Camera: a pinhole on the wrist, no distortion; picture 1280 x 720 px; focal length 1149.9 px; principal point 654.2 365.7 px. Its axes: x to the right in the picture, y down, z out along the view. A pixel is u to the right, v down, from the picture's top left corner.
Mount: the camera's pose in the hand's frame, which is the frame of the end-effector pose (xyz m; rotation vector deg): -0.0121 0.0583 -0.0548 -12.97 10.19 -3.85
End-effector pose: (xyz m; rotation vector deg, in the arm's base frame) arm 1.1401 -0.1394 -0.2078 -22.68 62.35 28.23
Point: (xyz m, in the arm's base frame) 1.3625 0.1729 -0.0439
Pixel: 456 260
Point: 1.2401 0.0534 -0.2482
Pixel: 1038 378
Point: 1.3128 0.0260 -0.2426
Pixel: 1063 72
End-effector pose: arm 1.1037 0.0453 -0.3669 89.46 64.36 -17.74
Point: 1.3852 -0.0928 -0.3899
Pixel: 811 620
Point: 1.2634 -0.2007 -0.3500
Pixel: 303 287
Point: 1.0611 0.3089 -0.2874
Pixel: behind the camera
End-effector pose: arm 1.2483 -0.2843 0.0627 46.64 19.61 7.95
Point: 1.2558 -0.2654 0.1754
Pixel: 398 456
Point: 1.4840 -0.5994 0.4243
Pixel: 586 90
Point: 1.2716 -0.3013 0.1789
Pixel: 456 216
